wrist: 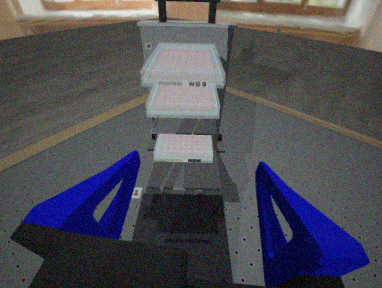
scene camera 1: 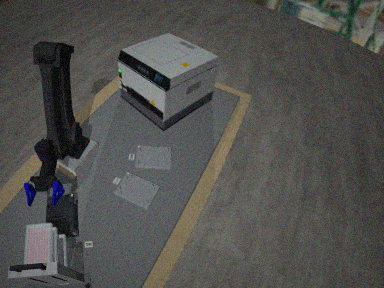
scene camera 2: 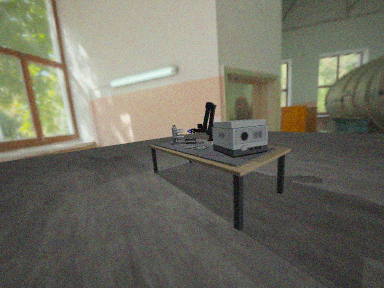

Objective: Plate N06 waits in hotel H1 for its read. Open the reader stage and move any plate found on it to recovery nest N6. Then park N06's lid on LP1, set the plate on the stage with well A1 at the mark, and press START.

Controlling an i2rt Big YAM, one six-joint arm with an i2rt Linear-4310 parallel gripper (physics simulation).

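Frame: origin at the arm's base, x left, y back, z up, level; metres.
Where they show: gripper, fingertip midpoint: [wrist: 197, 161] [scene camera 1: 41, 205] [scene camera 2: 188, 130]; arm's base, origin of the base link: [scene camera 1: 77, 147] [scene camera 2: 212, 140].
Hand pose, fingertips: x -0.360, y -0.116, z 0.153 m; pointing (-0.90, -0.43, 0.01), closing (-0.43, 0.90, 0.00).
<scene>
Things, the pixels of their top centre, and the offset from my fingertips.
- upper plate, middle of its top: [wrist: 185, 54] [scene camera 1: 37, 243] dx -0.118, dy -0.087, dz +0.041 m
- middle plate, middle of its top: [wrist: 185, 83] [scene camera 1: 43, 247] dx -0.118, dy -0.087, dz +0.003 m
- lowest plate, middle of its top: [wrist: 185, 127] dx -0.118, dy -0.087, dz -0.073 m
- dark platform, middle of its top: [wrist: 179, 247] [scene camera 1: 58, 211] dx +0.030, dy -0.001, dz -0.116 m
- reader, middle of its top: [scene camera 1: 168, 51] [scene camera 2: 237, 120] dx +0.894, dy -0.153, dz +0.120 m
Hotel H1 [scene camera 1: 47, 271] [wrist: 187, 34] holds three plates in the wrist view: an upper plate [wrist: 184, 62] labelled W09, a middle plate [wrist: 184, 100] and a lowest plate [wrist: 183, 146] whose label is too blurred to read. My gripper [scene camera 1: 44, 193] [wrist: 197, 161] is open and empty, in front of the hotel and above a dark platform [scene camera 1: 62, 215] [wrist: 185, 215]. The lowest plate shows ahead, between the fingers in the wrist view, not touched. The reader [scene camera 1: 167, 62] [scene camera 2: 241, 136] stands at the far end, front closed, with a small green light. No stage shows outside it.
Two flat grey nests [scene camera 1: 153, 158] [scene camera 1: 137, 190] lie between hotel and reader; their tags are unreadable. The arm [scene camera 1: 57, 100] [scene camera 2: 209, 119] stands along the table's left side in scene camera 1. A wooden edge [scene camera 1: 200, 195] [scene camera 2: 200, 160] borders the table.
</scene>
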